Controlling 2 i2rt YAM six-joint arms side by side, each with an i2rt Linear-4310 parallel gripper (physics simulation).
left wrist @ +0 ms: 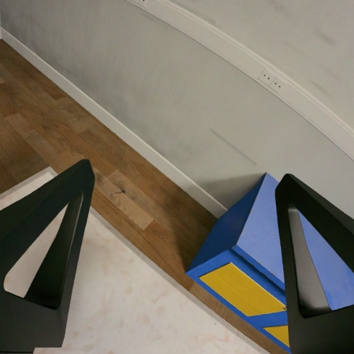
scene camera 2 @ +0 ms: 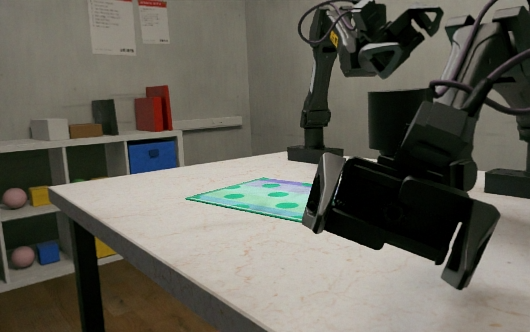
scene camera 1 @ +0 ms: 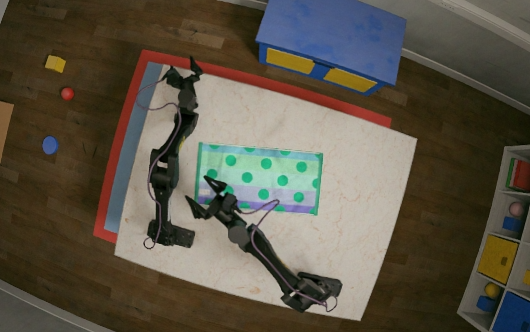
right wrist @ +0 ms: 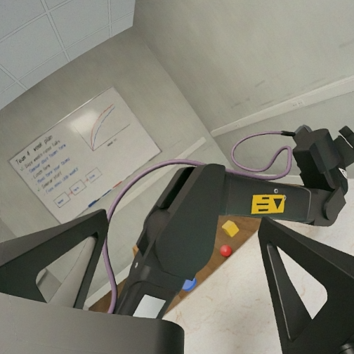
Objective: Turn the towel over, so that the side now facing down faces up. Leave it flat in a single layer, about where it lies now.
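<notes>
The towel (scene camera 1: 255, 165) (scene camera 2: 255, 196) lies flat on the table in a single layer. Its upper face is light green with darker green dots, blue and purple bands and green end hems. My left gripper (scene camera 1: 180, 63) (scene camera 2: 387, 260) (left wrist: 188, 174) is open and empty, beyond the towel's upper left in scene camera 1. My right gripper (scene camera 1: 196, 186) (scene camera 2: 411, 45) is open and empty, raised high; in scene camera 1 it overlaps the towel's lower left corner and hides part of it. In scene camera 2 the left gripper hides the towel's right part. The towel does not show in the wrist views.
The pale table (scene camera 1: 360, 200) (scene camera 2: 175, 230) bears both arm bases. The left arm stands along the towel's left side in scene camera 1. A blue cabinet (scene camera 1: 332, 37) (left wrist: 250, 235) stands beyond the table's top edge. A shelf unit (scene camera 2: 180, 150) stands behind the table.
</notes>
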